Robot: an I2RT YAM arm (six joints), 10 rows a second.
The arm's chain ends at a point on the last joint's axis. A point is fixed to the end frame.
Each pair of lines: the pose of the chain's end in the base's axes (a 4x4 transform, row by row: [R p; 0 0 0 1], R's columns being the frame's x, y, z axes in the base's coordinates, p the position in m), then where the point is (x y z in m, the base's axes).
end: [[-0.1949, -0.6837, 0.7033, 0.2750], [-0.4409, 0.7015, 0.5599, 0.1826], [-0.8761, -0.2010, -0.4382, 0.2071], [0, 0, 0, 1]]
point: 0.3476 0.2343 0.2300
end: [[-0.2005, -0.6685, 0.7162, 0.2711], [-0.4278, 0.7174, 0.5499, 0.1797], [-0.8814, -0.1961, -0.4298, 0.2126], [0, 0, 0, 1]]
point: 0.3447 0.2297 0.2363
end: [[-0.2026, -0.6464, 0.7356, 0.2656], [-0.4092, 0.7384, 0.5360, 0.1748], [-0.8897, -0.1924, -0.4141, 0.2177], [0, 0, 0, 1]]
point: 0.3403 0.2224 0.2429
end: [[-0.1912, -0.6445, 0.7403, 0.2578], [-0.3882, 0.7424, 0.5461, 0.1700], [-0.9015, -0.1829, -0.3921, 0.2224], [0, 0, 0, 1]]
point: 0.3321 0.2170 0.2496
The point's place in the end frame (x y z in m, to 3 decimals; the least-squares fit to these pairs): -0.057 -0.018 0.070
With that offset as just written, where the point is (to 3 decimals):
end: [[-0.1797, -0.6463, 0.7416, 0.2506], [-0.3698, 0.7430, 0.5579, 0.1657], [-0.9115, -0.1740, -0.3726, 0.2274], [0, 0, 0, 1]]
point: 0.324 0.212 0.256
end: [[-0.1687, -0.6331, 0.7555, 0.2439], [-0.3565, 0.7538, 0.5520, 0.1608], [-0.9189, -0.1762, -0.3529, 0.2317], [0, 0, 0, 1]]
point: 0.318 0.206 0.263
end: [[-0.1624, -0.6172, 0.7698, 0.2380], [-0.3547, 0.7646, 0.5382, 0.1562], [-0.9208, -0.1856, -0.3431, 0.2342], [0, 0, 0, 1]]
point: 0.312 0.200 0.266
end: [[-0.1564, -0.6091, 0.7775, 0.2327], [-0.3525, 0.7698, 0.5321, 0.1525], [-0.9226, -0.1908, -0.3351, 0.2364], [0, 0, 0, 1]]
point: 0.307 0.196 0.269
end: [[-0.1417, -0.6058, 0.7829, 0.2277], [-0.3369, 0.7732, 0.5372, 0.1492], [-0.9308, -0.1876, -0.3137, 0.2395], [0, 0, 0, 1]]
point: 0.301 0.192 0.274
